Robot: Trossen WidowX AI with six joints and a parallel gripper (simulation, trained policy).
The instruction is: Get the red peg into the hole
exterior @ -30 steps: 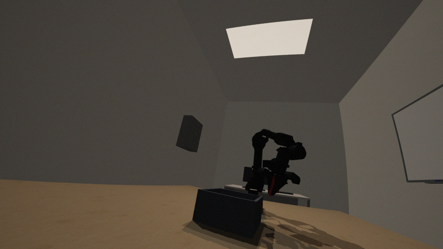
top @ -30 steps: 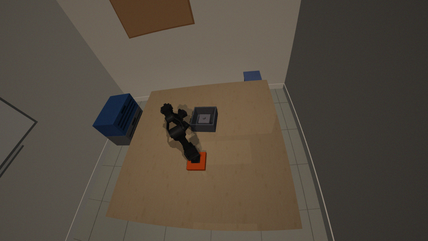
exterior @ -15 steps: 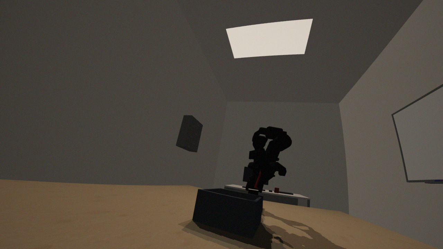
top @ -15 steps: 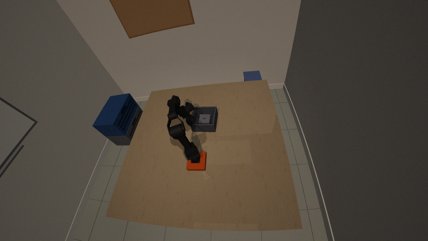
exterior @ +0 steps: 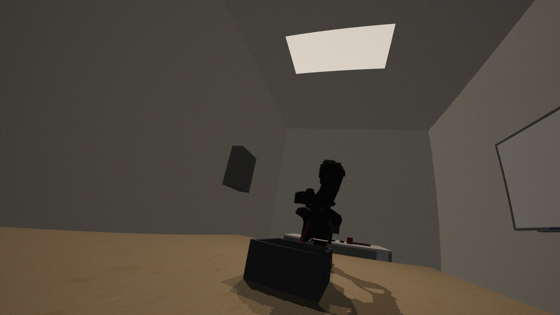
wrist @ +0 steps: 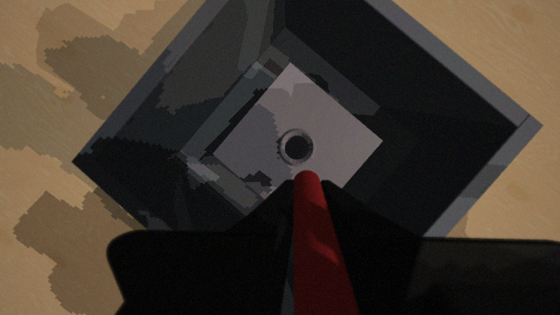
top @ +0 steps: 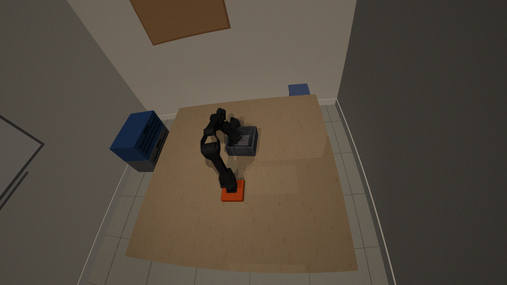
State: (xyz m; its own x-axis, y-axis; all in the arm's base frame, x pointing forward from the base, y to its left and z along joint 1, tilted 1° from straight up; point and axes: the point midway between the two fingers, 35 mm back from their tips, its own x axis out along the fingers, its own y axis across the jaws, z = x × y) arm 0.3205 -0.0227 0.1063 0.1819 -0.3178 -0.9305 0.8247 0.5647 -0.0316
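My gripper tip is 2 cm short of the plate, 2 cm to the left of it and 6 cm above it. Also, from my gripper tip: red peg 1 cm to the left, 3 cm above; dark box 2 cm ahead, 2 cm to the right, 8 cm below.
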